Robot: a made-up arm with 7 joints. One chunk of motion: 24 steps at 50 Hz.
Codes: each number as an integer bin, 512 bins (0 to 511) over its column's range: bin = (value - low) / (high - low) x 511, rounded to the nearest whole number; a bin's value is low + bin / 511 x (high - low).
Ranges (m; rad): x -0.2..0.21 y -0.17..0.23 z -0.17..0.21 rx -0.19..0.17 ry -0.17..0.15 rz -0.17..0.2
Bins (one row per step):
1: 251 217 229 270 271 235
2: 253 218 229 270 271 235
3: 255 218 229 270 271 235
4: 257 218 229 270 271 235
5: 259 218 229 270 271 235
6: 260 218 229 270 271 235
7: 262 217 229 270 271 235
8: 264 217 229 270 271 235
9: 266 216 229 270 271 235
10: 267 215 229 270 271 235
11: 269 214 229 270 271 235
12: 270 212 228 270 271 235
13: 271 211 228 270 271 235
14: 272 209 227 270 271 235
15: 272 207 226 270 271 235
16: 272 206 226 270 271 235
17: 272 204 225 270 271 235
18: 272 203 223 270 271 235
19: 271 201 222 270 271 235
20: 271 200 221 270 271 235
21: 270 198 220 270 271 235
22: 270 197 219 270 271 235
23: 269 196 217 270 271 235
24: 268 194 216 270 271 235
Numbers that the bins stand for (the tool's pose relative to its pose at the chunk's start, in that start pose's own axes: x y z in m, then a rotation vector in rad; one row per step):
1: 0.0014 -0.0001 0.0003 0.0002 -0.0003 0.0002
2: 0.0030 0.0006 0.0003 0.0002 -0.0003 0.0002
3: 0.0046 0.0006 0.0003 0.0002 -0.0003 0.0002
4: 0.0062 0.0006 0.0003 0.0002 -0.0003 0.0002
5: 0.0078 0.0006 0.0003 0.0002 -0.0003 0.0002
6: 0.0086 0.0006 0.0003 0.0002 -0.0003 0.0002
7: 0.0102 -0.0001 0.0003 0.0002 -0.0003 0.0002
8: 0.0118 -0.0001 0.0003 0.0002 -0.0003 0.0002
9: 0.0134 -0.0009 0.0003 0.0002 -0.0003 0.0002
10: 0.0142 -0.0017 0.0003 0.0002 -0.0003 0.0002
11: 0.0158 -0.0025 0.0003 0.0002 -0.0003 0.0002
12: 0.0166 -0.0041 -0.0005 0.0002 -0.0003 0.0002
13: 0.0174 -0.0048 -0.0005 0.0002 -0.0003 0.0002
14: 0.0182 -0.0064 -0.0012 0.0002 -0.0003 0.0002
15: 0.0182 -0.0080 -0.0019 0.0002 -0.0003 0.0002
16: 0.0182 -0.0087 -0.0019 0.0002 -0.0003 0.0002
17: 0.0182 -0.0103 -0.0027 0.0002 -0.0003 0.0002
18: 0.0182 -0.0111 -0.0042 0.0002 -0.0003 0.0002
19: 0.0174 -0.0127 -0.0049 0.0002 -0.0003 0.0002
20: 0.0174 -0.0134 -0.0057 0.0002 -0.0003 0.0002
21: 0.0166 -0.0150 -0.0064 0.0002 -0.0003 0.0002
22: 0.0166 -0.0158 -0.0071 0.0002 -0.0003 0.0002
23: 0.0158 -0.0166 -0.0086 0.0002 -0.0003 0.0002
24: 0.0150 -0.0181 -0.0094 0.0002 -0.0003 0.0002

